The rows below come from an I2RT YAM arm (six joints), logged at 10 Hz.
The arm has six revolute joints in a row. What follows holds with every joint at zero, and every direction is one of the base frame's.
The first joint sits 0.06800 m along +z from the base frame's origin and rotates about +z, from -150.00 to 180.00 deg.
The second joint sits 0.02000 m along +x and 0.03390 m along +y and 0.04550 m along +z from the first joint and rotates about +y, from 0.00 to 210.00 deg.
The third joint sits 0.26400 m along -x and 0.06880 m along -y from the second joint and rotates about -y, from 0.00 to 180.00 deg.
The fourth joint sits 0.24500 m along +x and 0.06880 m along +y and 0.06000 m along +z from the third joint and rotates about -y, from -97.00 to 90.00 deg.
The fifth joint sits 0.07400 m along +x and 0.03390 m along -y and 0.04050 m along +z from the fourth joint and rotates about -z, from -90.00 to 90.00 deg.
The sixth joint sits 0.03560 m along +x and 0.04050 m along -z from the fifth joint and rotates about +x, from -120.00 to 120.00 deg.
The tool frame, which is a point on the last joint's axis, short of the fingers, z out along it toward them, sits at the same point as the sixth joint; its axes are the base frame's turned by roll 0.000, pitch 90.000 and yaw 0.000 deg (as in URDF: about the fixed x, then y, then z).
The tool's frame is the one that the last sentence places.
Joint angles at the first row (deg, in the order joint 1, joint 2, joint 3, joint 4, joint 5, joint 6):
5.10, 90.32, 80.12, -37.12, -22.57, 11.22
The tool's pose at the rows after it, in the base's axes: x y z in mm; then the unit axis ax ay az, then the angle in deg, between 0 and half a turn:
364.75 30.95 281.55 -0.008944 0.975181 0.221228 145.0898
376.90 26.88 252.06 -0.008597 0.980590 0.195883 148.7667
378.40 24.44 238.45 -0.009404 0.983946 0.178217 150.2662
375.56 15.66 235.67 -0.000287 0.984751 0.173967 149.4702
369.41 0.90 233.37 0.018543 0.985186 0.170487 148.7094
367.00 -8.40 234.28 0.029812 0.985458 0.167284 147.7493
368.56 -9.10 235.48 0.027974 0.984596 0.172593 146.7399
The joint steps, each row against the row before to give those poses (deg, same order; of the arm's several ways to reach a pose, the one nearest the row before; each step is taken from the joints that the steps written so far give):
-2.31, 5.71, -0.18, 1.31, 0.83, -1.90
-0.55, 4.46, -0.37, 0.24, 1.82, -2.03
-0.24, 1.29, -1.05, 0.35, 1.55, -1.16
-1.31, -0.77, -1.68, 1.44, 0.13, -0.20
-2.30, -1.40, -2.30, 1.29, -0.20, 0.03
-1.46, -0.74, -0.83, 0.81, -0.02, -0.03
-0.15, 0.00, 0.00, 1.05, -0.63, 0.03

